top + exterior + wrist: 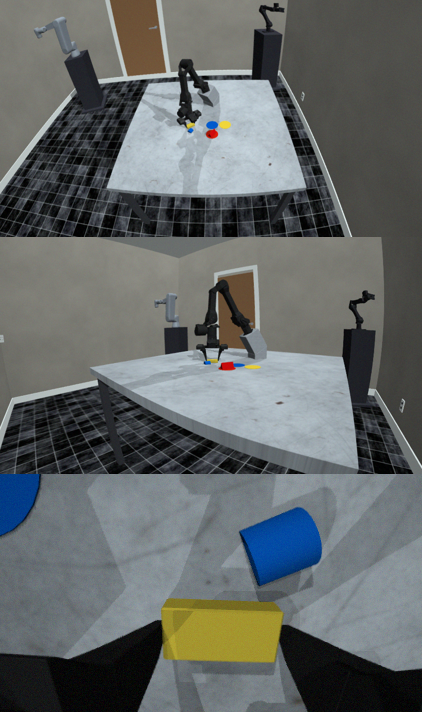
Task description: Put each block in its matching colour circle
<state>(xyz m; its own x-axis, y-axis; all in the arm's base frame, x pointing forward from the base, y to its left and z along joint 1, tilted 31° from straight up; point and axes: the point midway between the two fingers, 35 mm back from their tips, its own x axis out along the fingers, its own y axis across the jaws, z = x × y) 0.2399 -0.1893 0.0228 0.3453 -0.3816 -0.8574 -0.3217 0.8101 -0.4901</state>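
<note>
The yellow circle lies 260 mm to the left of my hand, 70 mm ahead of it and 40 mm below it. From my hand the other things lie so: small blue block: 50 mm ahead, 40 mm below, 10 mm to the right; then yellow block: 40 mm below; then blue circle: 160 mm to the left, 40 mm below, 40 mm ahead.
</note>
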